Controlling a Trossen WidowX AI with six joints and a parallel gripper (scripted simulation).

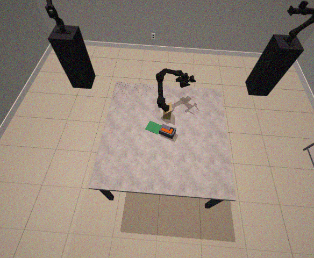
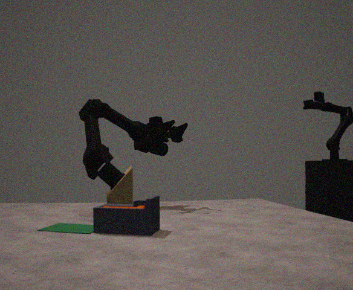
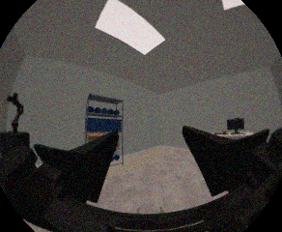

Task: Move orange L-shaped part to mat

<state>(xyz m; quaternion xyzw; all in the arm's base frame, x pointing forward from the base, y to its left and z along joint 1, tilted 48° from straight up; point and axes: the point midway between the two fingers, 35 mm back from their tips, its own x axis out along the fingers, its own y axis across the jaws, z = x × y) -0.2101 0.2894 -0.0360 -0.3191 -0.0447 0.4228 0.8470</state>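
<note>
Right now the orange L-shaped part is 42 cm ahead of my gripper tip, 28 cm below it and 22 cm to the right of it. The rest, counted from my gripper tip: green mat: 37 cm to the right, 36 cm ahead, 34 cm below.
</note>
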